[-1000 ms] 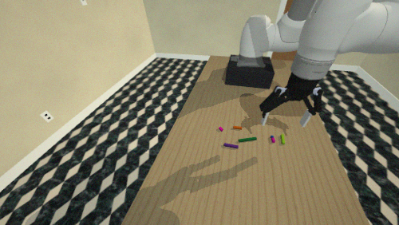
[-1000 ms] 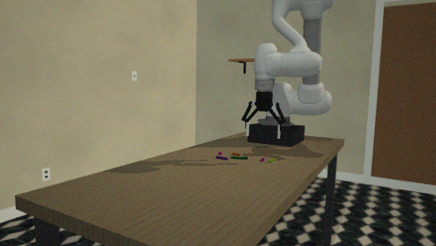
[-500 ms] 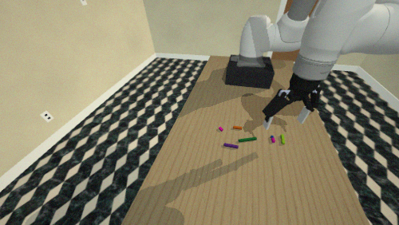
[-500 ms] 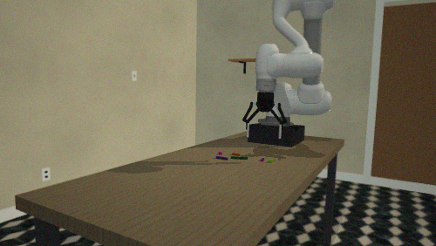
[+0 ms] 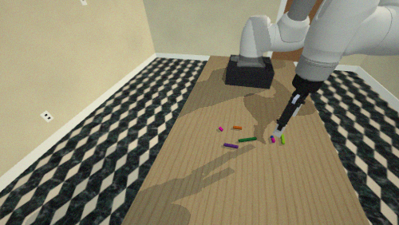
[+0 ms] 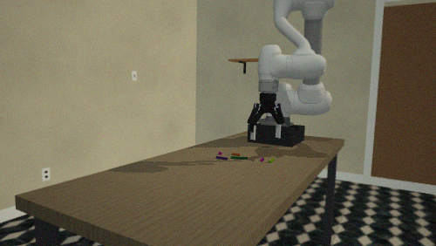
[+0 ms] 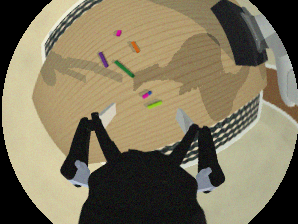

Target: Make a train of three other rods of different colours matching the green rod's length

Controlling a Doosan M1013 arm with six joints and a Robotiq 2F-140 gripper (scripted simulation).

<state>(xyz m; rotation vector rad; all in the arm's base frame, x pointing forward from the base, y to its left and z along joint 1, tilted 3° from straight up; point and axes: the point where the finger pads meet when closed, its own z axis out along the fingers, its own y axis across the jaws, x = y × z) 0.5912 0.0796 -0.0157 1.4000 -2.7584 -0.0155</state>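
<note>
My gripper is now 110 mm above the lime rod, 30 mm to the right of it and 10 mm past it. Round my hand: tiny blue piece (110 mm below, 20 mm behind, 10 mm to the right); then orange rod (170 mm to the right, 110 mm below, 60 mm behind); then green rod (120 mm to the right, 110 mm below, 10 mm ahead).
</note>
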